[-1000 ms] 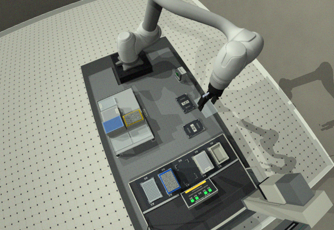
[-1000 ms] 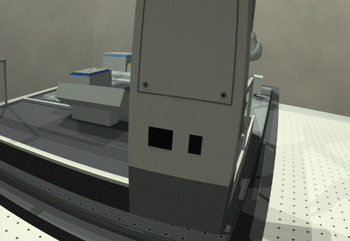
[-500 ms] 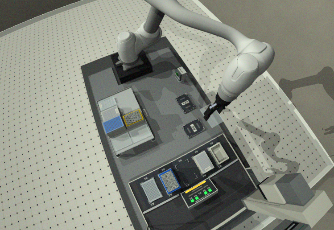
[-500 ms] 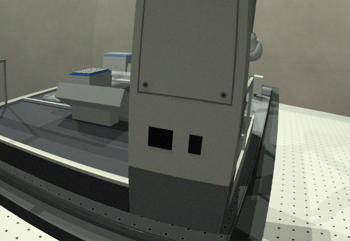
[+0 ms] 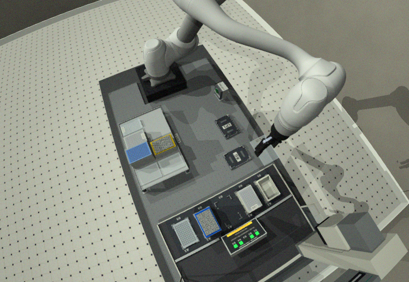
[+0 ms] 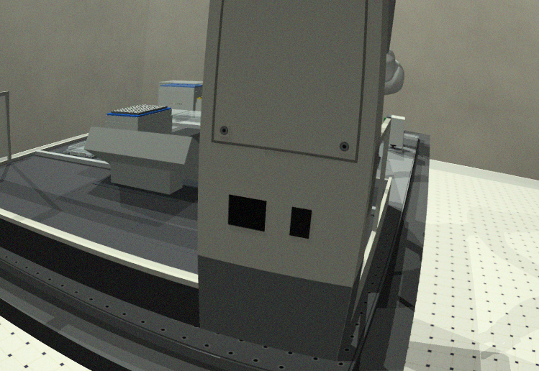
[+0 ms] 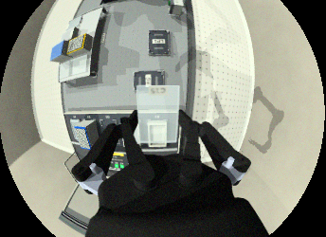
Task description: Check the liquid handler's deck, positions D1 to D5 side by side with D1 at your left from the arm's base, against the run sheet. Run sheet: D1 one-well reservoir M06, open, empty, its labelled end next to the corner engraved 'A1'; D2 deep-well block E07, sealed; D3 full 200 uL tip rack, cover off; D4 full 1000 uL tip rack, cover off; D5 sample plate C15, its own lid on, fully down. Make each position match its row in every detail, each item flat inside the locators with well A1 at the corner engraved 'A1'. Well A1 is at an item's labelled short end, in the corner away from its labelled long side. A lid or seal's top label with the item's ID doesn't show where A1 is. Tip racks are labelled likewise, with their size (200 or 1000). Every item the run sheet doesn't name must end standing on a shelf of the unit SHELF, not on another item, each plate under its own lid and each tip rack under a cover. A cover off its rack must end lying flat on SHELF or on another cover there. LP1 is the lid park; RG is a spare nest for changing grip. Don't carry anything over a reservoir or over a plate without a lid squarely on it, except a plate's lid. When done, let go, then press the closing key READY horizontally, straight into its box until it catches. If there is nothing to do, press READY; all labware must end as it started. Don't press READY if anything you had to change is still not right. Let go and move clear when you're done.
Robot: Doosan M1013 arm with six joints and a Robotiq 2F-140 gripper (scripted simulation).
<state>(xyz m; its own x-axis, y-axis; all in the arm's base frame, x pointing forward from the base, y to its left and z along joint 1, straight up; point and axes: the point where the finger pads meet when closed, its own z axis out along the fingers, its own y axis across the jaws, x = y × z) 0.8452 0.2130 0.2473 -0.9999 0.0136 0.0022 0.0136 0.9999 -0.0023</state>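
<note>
The flat lid is 20 mm below my hand. From my hand the other things lie so: one-well reservoir 250 mm below, 160 mm ahead; then sealed deep-well block 240 mm below, 160 mm ahead, 120 mm to the right; then spare nest 310 mm below, 90 mm behind, 40 mm to the right.
</note>
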